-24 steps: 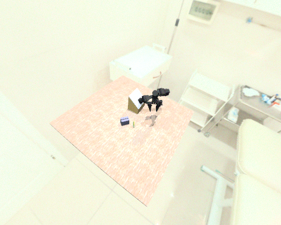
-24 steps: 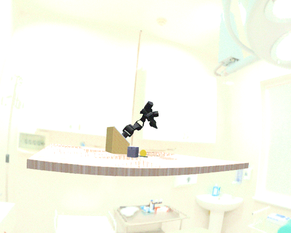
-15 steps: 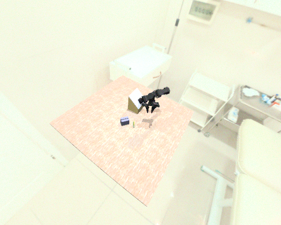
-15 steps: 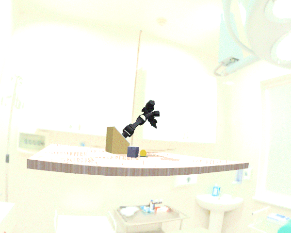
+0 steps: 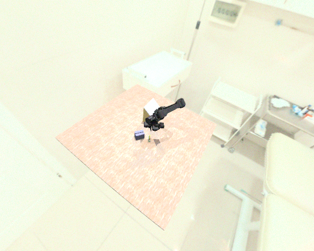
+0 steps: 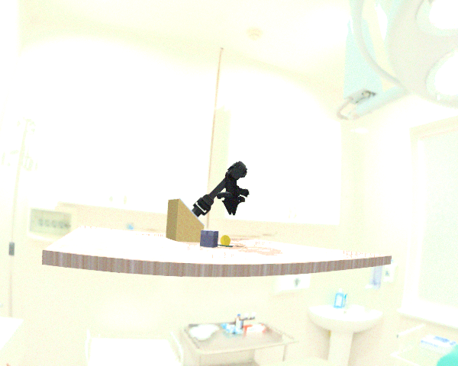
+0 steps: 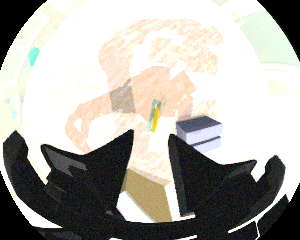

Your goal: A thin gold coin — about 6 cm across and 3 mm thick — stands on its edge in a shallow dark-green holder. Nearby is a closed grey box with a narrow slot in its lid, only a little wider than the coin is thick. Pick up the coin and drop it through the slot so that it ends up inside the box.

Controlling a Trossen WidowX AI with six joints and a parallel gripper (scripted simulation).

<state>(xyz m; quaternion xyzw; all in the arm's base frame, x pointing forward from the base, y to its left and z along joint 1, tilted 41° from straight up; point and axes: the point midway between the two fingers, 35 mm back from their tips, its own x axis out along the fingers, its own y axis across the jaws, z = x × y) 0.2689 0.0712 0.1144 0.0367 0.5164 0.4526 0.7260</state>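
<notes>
Right now my gripper tip is 13 cm above the coin and 3 cm to the left of it.
</notes>
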